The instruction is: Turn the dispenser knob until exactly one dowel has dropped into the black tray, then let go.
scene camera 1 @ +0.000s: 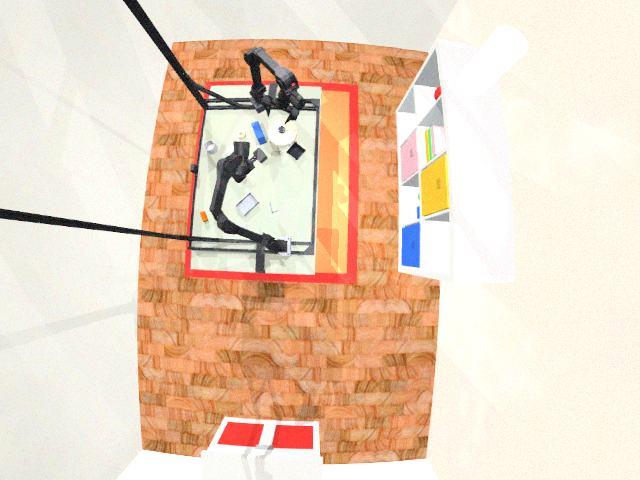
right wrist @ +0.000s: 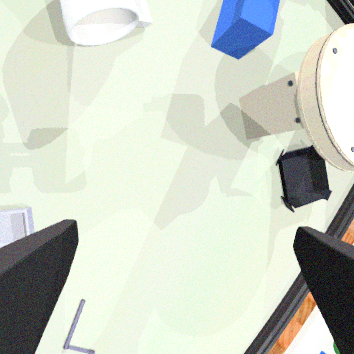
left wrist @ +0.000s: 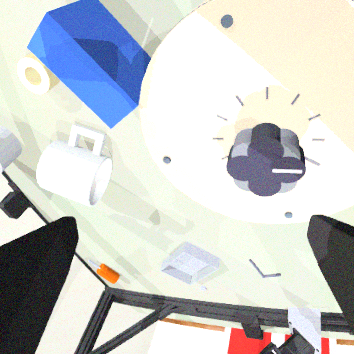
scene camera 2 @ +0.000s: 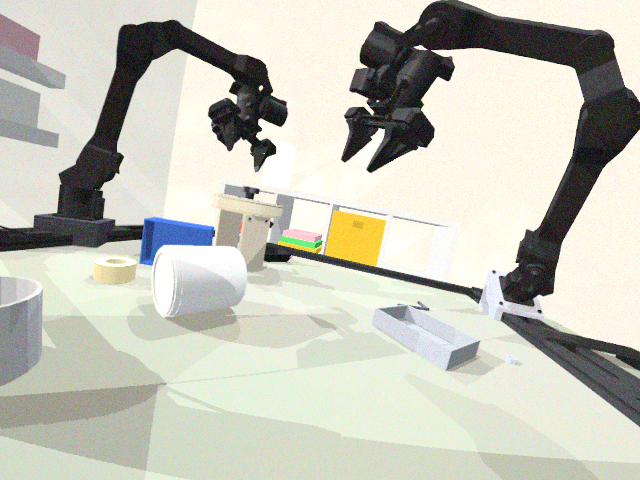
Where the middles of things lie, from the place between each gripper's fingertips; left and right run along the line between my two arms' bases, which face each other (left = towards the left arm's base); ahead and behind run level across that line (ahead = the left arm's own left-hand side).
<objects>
My right hand is 110 mm past the grey tray [scene camera 2: 446, 346], 130 mm to the left of it and 220 mm above it. Also, from my right hand: dark lobed knob [left wrist: 265, 159]: 170 mm ahead, 210 mm to the left, 90 mm below; then white cylinder [scene camera 2: 185, 279]: 120 mm behind, 180 mm to the left, 200 mm below; then blue box [scene camera 2: 157, 232]: 30 mm ahead, 290 mm to the left, 200 mm below.
Right now the dark lobed knob is 80 mm below my left hand, 20 mm to the right of it and 20 mm ahead of it. The rest, counted from my left hand: white cylinder (280 mm behind, 190 mm below, 50 mm to the right); then tape roll [scene camera 2: 112, 270] (240 mm behind, 210 mm below, 90 mm to the left); then blue box (190 mm below, 130 mm behind, 60 mm to the left).
</objects>
